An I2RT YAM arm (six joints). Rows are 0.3 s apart.
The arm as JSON. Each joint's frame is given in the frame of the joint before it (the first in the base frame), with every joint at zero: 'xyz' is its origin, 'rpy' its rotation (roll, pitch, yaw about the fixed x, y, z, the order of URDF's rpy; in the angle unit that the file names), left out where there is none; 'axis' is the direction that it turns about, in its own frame. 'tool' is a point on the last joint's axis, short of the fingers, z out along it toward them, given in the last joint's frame.
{
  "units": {
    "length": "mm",
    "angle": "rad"
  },
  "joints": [
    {
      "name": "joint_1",
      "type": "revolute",
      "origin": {
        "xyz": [
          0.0,
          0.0,
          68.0
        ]
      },
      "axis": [
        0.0,
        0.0,
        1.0
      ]
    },
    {
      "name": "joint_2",
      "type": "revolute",
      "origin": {
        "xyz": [
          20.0,
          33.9,
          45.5
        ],
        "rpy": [
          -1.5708,
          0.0,
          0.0
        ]
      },
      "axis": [
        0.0,
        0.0,
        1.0
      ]
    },
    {
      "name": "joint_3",
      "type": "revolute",
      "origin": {
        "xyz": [
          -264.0,
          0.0,
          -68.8
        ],
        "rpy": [
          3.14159,
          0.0,
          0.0
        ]
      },
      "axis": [
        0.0,
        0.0,
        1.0
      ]
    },
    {
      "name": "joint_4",
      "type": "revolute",
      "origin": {
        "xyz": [
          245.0,
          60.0,
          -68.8
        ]
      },
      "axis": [
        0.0,
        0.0,
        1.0
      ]
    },
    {
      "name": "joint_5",
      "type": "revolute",
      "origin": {
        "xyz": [
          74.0,
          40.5,
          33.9
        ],
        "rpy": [
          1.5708,
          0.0,
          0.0
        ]
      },
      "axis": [
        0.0,
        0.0,
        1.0
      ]
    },
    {
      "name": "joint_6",
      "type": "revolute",
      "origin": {
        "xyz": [
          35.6,
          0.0,
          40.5
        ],
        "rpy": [
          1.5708,
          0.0,
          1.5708
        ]
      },
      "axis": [
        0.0,
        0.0,
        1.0
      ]
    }
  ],
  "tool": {
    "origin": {
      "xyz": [
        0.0,
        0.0,
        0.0
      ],
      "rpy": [
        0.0,
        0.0,
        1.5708
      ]
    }
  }
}
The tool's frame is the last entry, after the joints.
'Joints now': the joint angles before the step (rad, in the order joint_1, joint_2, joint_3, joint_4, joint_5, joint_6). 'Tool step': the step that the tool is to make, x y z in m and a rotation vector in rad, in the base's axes. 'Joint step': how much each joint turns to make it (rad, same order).
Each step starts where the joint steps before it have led.
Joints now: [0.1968 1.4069 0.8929 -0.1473 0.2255 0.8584]
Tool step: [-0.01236 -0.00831 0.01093 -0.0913 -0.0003 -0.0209]
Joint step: [-0.0123 -0.0643 -0.0076 -0.0565 0.0619 -0.0677]
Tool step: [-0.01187 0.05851 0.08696 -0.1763 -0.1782 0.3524]
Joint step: [0.2016 -0.0537 0.2352 -0.0901 -0.0123 -0.2765]
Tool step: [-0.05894 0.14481 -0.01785 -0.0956 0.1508 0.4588]
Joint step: [0.4930 0.1717 0.1326 -0.1457 0.0217 0.0286]
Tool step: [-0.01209 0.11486 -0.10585 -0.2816 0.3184 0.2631]
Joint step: [0.1885 0.4824 0.2460 -0.1774 -0.1288 0.0105]
